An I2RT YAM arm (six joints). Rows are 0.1 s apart.
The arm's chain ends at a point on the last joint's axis. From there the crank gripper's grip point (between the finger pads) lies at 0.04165 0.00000 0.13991 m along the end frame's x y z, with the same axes.
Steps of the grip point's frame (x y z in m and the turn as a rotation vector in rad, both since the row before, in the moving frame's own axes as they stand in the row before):
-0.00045, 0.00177, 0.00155, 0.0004, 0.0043, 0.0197
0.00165, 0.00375, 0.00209, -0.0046, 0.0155, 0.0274
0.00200, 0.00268, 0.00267, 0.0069, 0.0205, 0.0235
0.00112, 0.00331, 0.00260, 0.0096, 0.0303, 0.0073
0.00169, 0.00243, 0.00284, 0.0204, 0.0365, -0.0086
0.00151, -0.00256, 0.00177, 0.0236, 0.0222, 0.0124
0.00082, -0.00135, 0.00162, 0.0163, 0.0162, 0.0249
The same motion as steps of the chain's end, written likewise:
-0.00104, 0.00100, 0.00173, 0.0004, 0.0043, 0.0197
-0.00049, 0.00194, 0.00276, -0.0046, 0.0155, 0.0274
-0.00086, 0.00263, 0.00355, 0.0069, 0.0205, 0.0235
-0.00310, 0.00433, 0.00393, 0.0096, 0.0303, 0.0073
-0.00337, 0.00565, 0.00449, 0.0204, 0.0365, -0.0086
-0.00160, 0.00019, 0.00276, 0.0236, 0.0222, 0.0124
-0.00146, -0.00014, 0.00232, 0.0163, 0.0162, 0.0249

